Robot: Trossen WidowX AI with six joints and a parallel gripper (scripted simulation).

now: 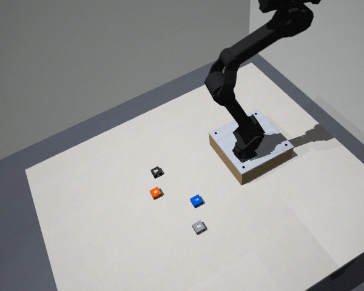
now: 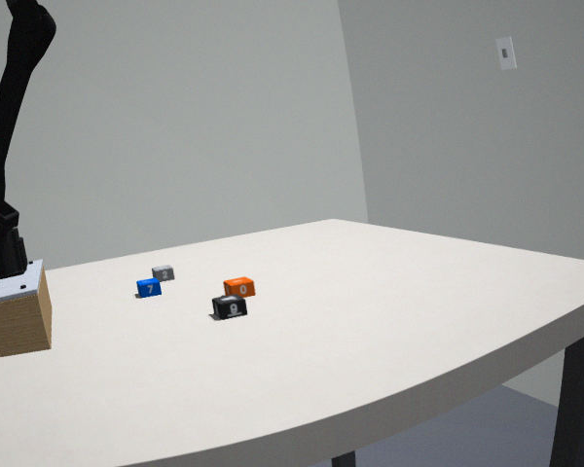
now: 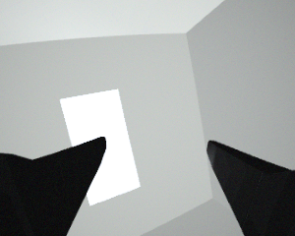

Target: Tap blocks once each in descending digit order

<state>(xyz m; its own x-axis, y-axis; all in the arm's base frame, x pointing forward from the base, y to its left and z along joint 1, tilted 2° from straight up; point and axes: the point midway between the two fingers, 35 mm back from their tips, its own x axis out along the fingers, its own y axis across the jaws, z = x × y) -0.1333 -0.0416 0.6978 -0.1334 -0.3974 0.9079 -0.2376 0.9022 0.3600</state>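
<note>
Right now my gripper tip is 79 cm above the black block marked 9, 46 cm short of it and 7 cm to the left of it. The rest, counted from my gripper tip: blue block marked 7: 79 cm below, 39 cm ahead, 11 cm to the left; then grey block marked 2: 79 cm below, 43 cm ahead, 20 cm to the left; then orange block marked 0: 79 cm below, 50 cm ahead, 1 cm to the left.
</note>
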